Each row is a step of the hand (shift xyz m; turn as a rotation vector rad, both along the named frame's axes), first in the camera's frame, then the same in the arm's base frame.
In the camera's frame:
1: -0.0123 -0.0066 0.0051 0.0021 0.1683 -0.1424
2: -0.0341 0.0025 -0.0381 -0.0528 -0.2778 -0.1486
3: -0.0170 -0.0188 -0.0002 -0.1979 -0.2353 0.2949
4: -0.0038 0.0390 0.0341 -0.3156 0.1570 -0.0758
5: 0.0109 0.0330 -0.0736 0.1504 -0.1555 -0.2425
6: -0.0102 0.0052 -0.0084 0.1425 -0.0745 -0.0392
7: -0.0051 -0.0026 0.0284 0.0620 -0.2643 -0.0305
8: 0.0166 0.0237 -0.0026 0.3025 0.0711 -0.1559
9: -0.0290 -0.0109 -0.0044 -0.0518 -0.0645 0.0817
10: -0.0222 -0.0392 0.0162 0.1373 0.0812 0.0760
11: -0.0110 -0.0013 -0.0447 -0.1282 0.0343 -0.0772
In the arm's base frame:
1: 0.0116 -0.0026 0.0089 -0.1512 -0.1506 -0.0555
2: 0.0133 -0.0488 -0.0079 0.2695 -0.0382 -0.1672
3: 0.0245 -0.0050 0.0039 0.3025 0.1440 0.2632
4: -0.0325 0.0067 0.0399 0.0066 -0.3144 0.1764
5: -0.0349 -0.0528 -0.0512 0.0662 -0.0069 -0.3181
6: 0.0001 -0.0141 0.0013 -0.0003 0.0946 -0.1358
7: 0.0049 0.0163 0.0235 0.2052 0.1118 -0.1415
8: -0.0287 0.0012 -0.0042 -0.2044 0.0741 -0.2713
9: 0.0231 -0.0185 0.0102 0.0818 0.0417 0.0714
10: 0.0451 0.0094 0.0129 -0.1350 0.1140 0.0021
11: 0.0059 -0.0365 -0.0275 0.0285 -0.1483 0.0277

